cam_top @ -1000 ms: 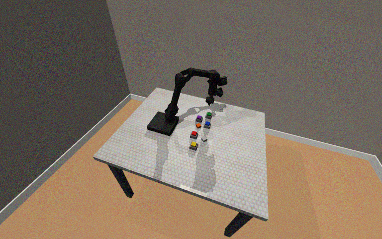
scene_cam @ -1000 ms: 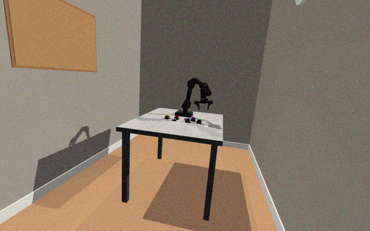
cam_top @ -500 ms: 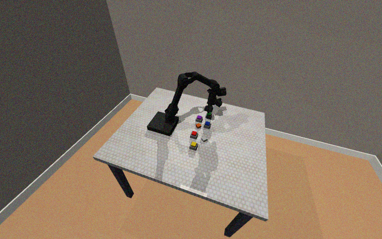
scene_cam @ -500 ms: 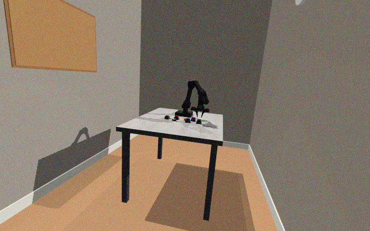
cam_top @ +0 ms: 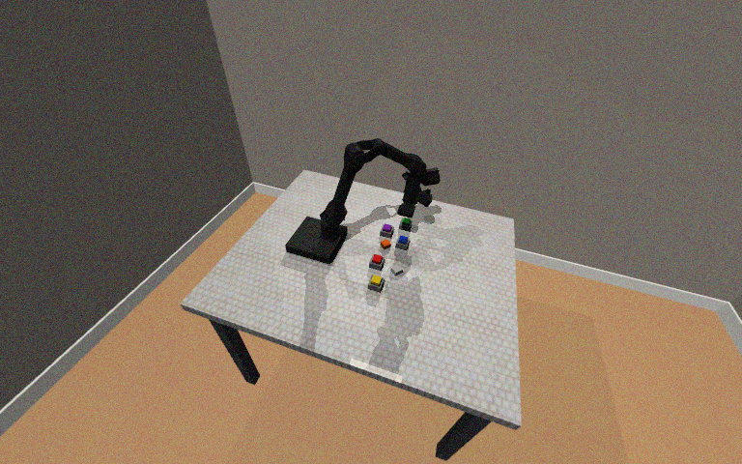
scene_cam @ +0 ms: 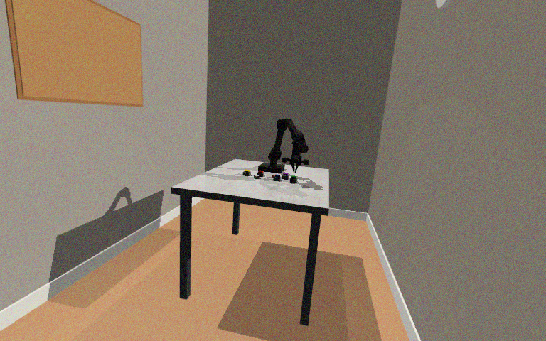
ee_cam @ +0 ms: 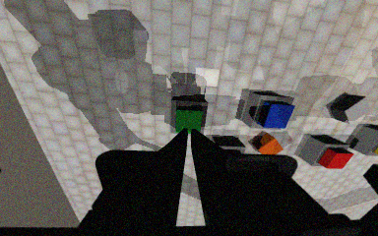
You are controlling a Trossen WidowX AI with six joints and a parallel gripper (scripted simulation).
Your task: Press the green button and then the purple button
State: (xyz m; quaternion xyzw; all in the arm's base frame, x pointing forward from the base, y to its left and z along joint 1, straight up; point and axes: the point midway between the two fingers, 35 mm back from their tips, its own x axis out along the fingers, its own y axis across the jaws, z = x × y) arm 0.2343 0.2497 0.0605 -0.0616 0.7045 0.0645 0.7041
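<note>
Right now the green button is 30 mm below my gripper tip. From my gripper tip the other things lie so: small orange block 150 mm to the right, 50 mm below, 20 mm behind; blue button 110 mm to the right, 40 mm ahead, 30 mm below; purple button 80 mm to the right, 50 mm behind, 30 mm below.
</note>
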